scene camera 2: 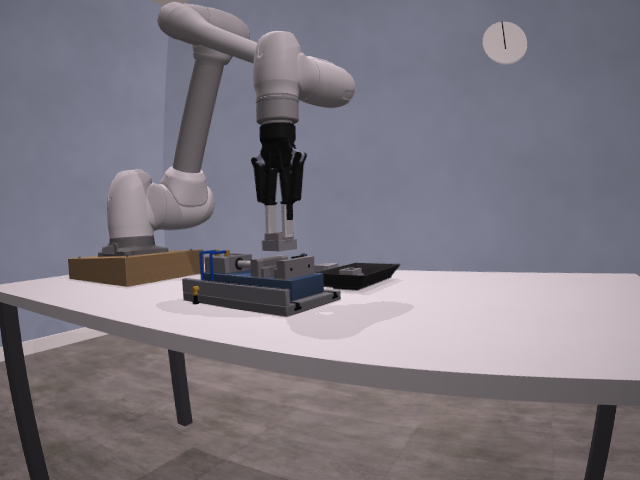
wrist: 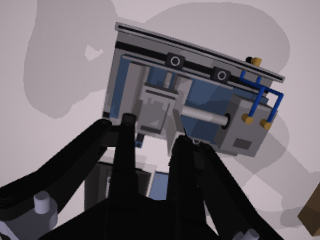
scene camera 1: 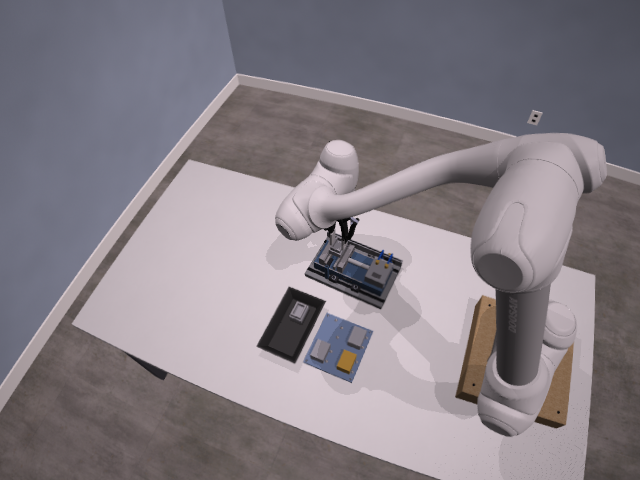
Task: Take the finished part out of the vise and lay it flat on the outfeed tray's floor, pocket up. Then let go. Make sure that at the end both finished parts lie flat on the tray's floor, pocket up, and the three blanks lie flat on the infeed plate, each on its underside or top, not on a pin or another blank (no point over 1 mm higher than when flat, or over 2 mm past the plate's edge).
Scene:
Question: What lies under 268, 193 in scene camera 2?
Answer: My gripper.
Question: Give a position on a blue plate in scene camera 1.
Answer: At 329, 329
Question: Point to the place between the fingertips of my gripper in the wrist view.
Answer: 154, 114

